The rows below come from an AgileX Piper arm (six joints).
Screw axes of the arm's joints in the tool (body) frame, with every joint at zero. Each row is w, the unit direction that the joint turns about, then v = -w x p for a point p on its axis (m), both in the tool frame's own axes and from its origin. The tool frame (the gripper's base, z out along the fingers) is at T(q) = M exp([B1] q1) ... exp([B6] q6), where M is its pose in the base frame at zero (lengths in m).
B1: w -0.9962 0 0.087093 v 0 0.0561 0
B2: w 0 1 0 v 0.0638 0 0.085
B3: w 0 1 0 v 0.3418 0 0.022
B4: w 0 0 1 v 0 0 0
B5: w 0 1 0 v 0.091 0 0
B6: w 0 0 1 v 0 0 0
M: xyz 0.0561 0 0.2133 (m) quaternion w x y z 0.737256 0 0.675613 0
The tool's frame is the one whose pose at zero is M.
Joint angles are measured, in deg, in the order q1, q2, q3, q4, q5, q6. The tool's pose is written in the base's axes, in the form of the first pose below.
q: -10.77 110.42 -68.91 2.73 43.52 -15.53
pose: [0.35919 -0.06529 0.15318 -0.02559 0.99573 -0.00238 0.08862]
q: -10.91 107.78 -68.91 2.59 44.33 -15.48
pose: [0.35603 -0.06570 0.16969 -0.02520 0.99424 -0.00654 0.10399]
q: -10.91 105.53 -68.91 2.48 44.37 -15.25
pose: [0.35387 -0.06540 0.18385 -0.02407 0.99211 -0.01112 0.12256]
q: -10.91 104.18 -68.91 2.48 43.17 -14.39
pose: [0.35416 -0.06552 0.19284 -0.01656 0.98930 -0.01501 0.14416]
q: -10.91 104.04 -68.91 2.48 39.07 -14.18
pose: [0.36000 -0.06686 0.19580 -0.01400 0.98335 -0.02314 0.17971]
